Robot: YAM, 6 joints.
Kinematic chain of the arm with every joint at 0, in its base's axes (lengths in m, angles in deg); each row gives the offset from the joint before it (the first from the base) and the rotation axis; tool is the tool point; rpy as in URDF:
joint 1: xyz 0 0 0.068 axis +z
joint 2: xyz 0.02 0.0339 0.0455 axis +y
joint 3: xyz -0.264 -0.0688 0 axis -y
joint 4: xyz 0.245 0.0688 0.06 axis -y
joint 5: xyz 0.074 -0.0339 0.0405 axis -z
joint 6: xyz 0.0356 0 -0.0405 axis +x
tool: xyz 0 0 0 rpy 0 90 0
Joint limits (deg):
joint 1: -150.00..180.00
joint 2: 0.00..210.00
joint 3: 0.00..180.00
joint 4: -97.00..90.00
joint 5: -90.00..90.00
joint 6: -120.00..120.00
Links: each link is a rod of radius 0.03 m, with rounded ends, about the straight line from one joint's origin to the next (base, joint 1, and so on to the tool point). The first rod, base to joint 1, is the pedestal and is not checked.
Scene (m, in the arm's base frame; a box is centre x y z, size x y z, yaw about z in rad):
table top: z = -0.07
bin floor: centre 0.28 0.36 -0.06 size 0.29 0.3 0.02 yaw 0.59
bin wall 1: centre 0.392 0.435 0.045 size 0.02 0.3 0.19 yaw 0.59
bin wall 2: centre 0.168 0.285 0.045 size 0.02 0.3 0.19 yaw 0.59
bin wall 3: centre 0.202 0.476 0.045 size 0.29 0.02 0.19 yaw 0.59
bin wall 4: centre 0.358 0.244 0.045 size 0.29 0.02 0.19 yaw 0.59
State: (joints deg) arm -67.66 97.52 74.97 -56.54 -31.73 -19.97
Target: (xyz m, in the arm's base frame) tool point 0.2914 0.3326 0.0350
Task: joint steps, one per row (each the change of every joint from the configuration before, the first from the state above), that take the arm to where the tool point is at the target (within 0.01 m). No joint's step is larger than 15 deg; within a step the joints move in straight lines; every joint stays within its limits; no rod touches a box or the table.
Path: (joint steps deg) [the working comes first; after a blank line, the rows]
Joints at the target: 46.06 141.03 92.97 -37.44 -36.15 -19.97
Straight joint move there: touches bin wall 4.

1: 14.20 2.37 2.91 1.96 -0.72 0.00
2: 14.21 2.36 2.91 1.97 -0.72 0.00
3: 14.20 2.37 2.91 1.96 -0.72 0.00
4: 14.20 2.36 2.91 1.97 -0.71 0.00
5: 14.21 2.37 2.91 1.96 -0.72 0.00
6: 14.20 2.36 2.91 1.96 -0.72 0.00
7: 14.21 2.37 2.90 1.97 -0.72 0.00
8: 14.20 2.36 2.91 1.96 -0.72 0.00
9: 0.04 12.29 -2.63 1.69 0.67 0.00
10: 0.05 12.30 -2.64 1.70 0.66 0.00

